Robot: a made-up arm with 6 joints.
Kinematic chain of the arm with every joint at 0, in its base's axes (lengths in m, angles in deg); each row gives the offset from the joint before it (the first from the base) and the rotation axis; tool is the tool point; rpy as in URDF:
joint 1: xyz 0 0.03 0.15 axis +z
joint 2: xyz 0 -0.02 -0.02 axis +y
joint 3: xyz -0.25 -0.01 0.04 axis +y
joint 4: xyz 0.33 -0.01 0.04 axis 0.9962 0 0.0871
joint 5: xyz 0 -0.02 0 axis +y
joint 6: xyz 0.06 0.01 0.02 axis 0.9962 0 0.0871
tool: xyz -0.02 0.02 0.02 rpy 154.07 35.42 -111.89
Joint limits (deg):
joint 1: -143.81..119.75
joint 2: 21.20..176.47
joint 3: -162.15..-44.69
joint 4: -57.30..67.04
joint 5: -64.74..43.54
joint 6: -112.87..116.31
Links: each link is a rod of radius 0.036 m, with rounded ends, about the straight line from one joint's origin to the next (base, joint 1, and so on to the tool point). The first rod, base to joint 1, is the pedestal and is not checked.
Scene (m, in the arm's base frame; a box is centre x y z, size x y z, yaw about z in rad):
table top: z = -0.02
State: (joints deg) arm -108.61 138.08 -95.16 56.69 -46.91 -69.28
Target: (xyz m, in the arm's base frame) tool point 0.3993 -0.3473 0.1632
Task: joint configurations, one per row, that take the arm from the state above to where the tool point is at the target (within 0.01 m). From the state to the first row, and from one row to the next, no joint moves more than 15 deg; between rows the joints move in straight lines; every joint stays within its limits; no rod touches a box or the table.
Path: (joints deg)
1: -94.42 137.26 -96.71 55.78 -46.23 -69.50
2: -80.23 136.44 -98.27 54.86 -45.55 -69.71
3: -66.03 135.62 -99.82 53.95 -44.87 -69.93
4: -51.84 134.80 -101.38 53.04 -44.19 -70.14
5: -37.65 133.98 -102.93 52.13 -43.52 -70.36

